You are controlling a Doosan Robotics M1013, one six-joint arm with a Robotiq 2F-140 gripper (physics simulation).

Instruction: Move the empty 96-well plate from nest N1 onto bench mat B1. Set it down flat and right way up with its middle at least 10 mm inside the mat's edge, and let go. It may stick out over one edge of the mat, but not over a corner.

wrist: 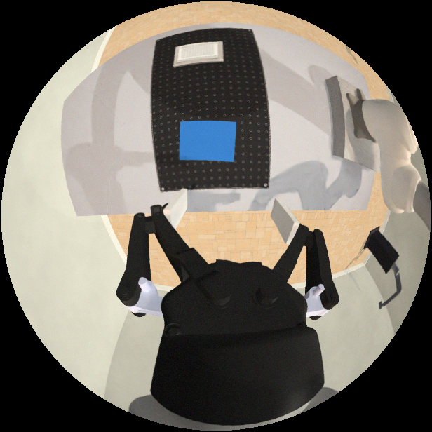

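The white 96-well plate [198,51] sits in the pale nest [218,59] at the far end of the black perforated board. The blue bench mat [207,141] lies flat on the same board, nearer the gripper. My gripper [230,202] is open, with its two pale pads wide apart and no object between them. It hangs above the near edge of the table, on the near side of the mat and well away from the plate.
The black board [210,102] lies on the grey table [295,145]. The robot's base and pale arm [387,120] stand at the right on a grey block [339,117]. A black box-like device on a bracket [384,250] is at the lower right, beyond the table.
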